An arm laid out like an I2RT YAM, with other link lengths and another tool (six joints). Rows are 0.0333 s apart.
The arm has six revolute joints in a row. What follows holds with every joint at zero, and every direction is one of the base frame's.
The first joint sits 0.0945 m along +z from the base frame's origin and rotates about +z.
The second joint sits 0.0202 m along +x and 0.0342 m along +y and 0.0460 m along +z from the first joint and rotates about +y.
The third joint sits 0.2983 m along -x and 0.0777 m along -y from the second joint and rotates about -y.
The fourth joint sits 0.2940 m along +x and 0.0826 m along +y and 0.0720 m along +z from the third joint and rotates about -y.
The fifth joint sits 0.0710 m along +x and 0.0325 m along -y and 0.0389 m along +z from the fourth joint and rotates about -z.
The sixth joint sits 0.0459 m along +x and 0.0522 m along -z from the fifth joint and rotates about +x.
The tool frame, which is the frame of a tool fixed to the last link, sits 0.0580 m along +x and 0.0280 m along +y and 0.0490 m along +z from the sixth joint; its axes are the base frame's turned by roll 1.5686, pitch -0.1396 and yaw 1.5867 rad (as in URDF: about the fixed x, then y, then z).
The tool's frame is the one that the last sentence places.
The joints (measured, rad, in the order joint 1, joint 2, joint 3, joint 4, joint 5, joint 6), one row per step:
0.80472, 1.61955, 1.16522, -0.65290, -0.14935, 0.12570
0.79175, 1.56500, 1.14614, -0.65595, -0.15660, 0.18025
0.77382, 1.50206, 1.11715, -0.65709, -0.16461, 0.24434
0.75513, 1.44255, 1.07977, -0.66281, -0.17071, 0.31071
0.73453, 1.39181, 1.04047, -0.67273, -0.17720, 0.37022
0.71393, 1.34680, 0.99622, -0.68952, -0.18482, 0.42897
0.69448, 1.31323, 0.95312, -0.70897, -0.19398, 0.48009
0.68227, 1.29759, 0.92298, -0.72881, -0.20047, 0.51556
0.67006, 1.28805, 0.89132, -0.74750, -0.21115, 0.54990
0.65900, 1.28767, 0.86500, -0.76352, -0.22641, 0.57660
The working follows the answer.
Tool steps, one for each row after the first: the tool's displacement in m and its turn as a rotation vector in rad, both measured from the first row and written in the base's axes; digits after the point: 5 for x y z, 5 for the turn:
-0.00018, -0.01134, 0.01491, 0.03912, 0.00561, -0.05745
-0.00079, -0.02641, 0.02855, 0.08185, 0.01630, -0.12668
-0.00277, -0.04316, 0.03556, 0.11262, 0.03830, -0.19915
-0.00493, -0.05990, 0.03685, 0.13138, 0.06733, -0.26780
-0.00846, -0.07695, 0.03225, 0.13732, 0.10797, -0.33661
-0.01237, -0.09225, 0.02325, 0.13214, 0.15423, -0.39865
-0.01578, -0.10245, 0.01340, 0.11713, 0.19511, -0.44237
-0.01955, -0.11201, 0.00119, 0.09855, 0.24223, -0.48452
-0.02289, -0.11934, -0.01115, 0.07941, 0.29010, -0.51758

Tool pose at each row, in the base's axes (x y z in m, rotation vector in rad; rounded; the steps above come from the unrounded poses):
0.27477, 0.34828, 0.23895, -1.43234, -2.64458, -0.75542
0.27459, 0.33694, 0.25386, -1.50416, -2.57978, -0.80226
0.27399, 0.32187, 0.26750, -1.58889, -2.49880, -0.84822
0.27200, 0.30512, 0.27451, -1.67764, -2.41393, -0.86813
0.26984, 0.28838, 0.27580, -1.76097, -2.33326, -0.86595
0.26631, 0.27133, 0.27120, -1.84389, -2.25200, -0.83722
0.26241, 0.25603, 0.26220, -1.91733, -2.17797, -0.78984
0.25899, 0.24583, 0.25235, -1.96915, -2.12705, -0.73580
0.25522, 0.23627, 0.24014, -2.01664, -2.07410, -0.67221
0.25188, 0.22894, 0.22780, -2.05087, -2.02695, -0.60778

